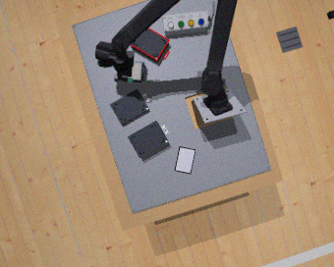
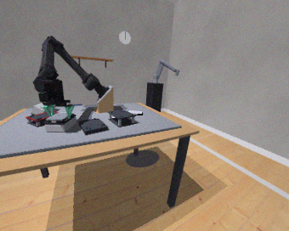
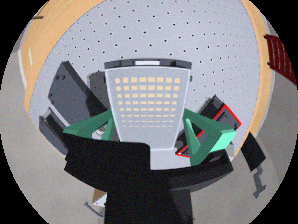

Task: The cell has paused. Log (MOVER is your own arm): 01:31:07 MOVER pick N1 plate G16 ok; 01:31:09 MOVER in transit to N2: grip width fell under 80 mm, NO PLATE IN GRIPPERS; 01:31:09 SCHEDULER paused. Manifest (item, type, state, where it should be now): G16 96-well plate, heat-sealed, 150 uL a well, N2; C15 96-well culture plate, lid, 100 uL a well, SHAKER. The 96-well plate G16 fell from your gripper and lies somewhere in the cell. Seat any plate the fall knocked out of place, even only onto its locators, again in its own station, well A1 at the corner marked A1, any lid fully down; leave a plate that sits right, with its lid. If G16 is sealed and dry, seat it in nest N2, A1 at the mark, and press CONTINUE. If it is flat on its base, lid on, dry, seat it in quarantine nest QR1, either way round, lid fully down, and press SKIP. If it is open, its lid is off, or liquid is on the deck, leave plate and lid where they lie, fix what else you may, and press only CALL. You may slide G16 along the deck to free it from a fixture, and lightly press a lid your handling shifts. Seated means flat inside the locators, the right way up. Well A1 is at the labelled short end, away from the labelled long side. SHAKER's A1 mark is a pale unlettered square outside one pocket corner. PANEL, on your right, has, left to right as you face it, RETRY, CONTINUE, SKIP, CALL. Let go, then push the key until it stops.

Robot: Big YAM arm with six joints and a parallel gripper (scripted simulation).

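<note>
My gripper is now right at the lidded plate. The rest, counted from my hand: red-framed nest (150 mm behind, 100 mm to the right, 30 mm below); plate G16 (520 mm to the left, 100 mm behind, 60 mm below).
</note>
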